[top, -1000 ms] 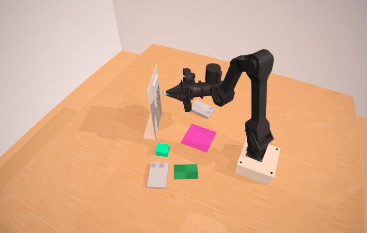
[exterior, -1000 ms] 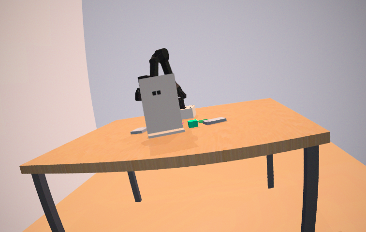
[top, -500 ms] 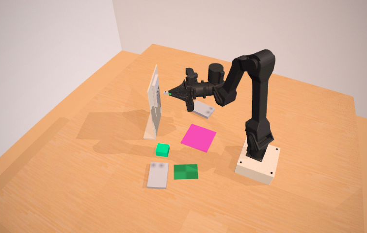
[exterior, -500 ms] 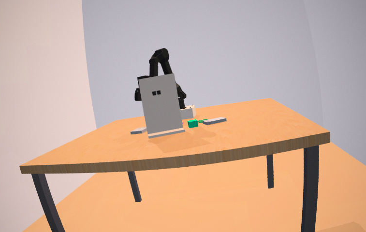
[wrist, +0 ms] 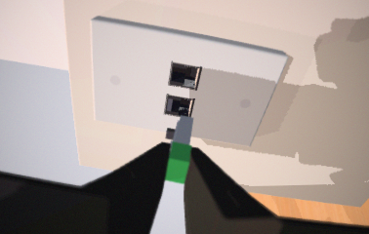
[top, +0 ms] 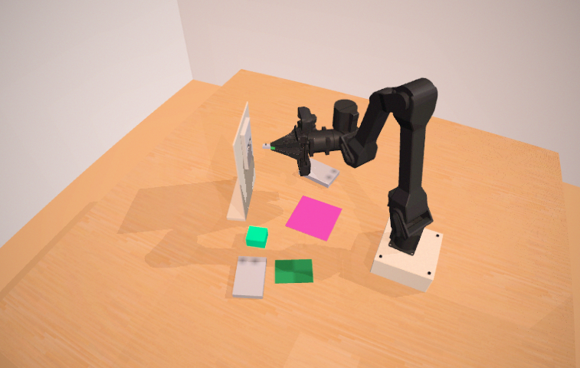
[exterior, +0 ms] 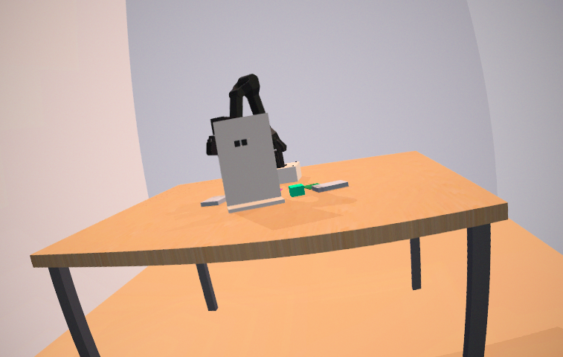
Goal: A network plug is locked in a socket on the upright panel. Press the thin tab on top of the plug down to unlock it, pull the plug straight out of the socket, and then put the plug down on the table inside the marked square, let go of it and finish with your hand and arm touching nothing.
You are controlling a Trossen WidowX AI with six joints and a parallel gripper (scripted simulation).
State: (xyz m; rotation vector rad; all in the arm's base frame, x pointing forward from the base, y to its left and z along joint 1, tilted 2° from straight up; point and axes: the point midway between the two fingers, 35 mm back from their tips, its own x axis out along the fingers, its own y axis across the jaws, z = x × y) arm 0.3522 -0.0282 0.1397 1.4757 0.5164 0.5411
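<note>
Now: gripper tip 19 cm above the pink marked square, 14 cm past it and 1 cm to the right of it. From my gripper tip the other things lie so: thin grey tab (1 cm ahead); then green plug (1 cm ahead); then upright white panel (7 cm below, 6 cm ahead, 3 cm to the left).
</note>
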